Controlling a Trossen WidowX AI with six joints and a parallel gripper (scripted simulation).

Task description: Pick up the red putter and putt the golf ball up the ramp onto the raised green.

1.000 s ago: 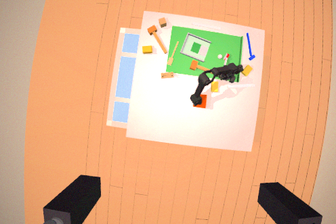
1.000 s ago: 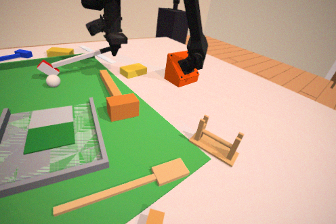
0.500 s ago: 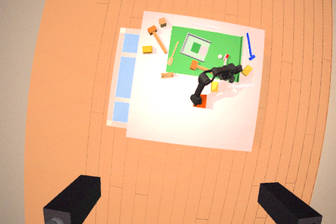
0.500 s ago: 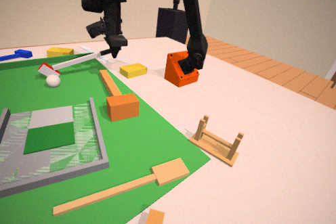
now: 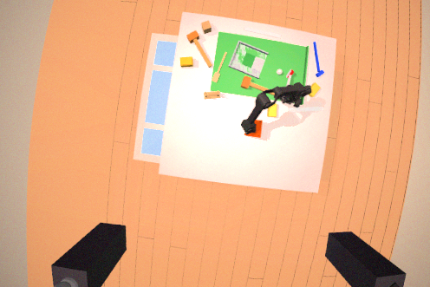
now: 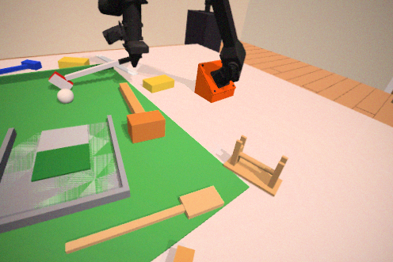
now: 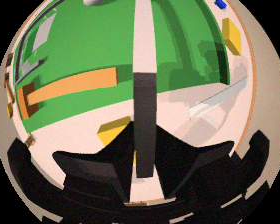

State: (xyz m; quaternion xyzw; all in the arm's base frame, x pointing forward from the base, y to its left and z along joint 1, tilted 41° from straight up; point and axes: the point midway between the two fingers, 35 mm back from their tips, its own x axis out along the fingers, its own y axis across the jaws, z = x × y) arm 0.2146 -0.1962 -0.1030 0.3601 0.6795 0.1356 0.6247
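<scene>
Now: the red putter 11 cm ahead of my gripper tip and 3 cm to the right of it. Round my gripper tip: white golf ball: 23 cm ahead, 1 cm to the left, 5 cm below; then small wooden rack: 2 cm ahead, 52 cm to the left, 4 cm below; then blue putter: 36 cm ahead, 32 cm to the right, 6 cm below.
</scene>
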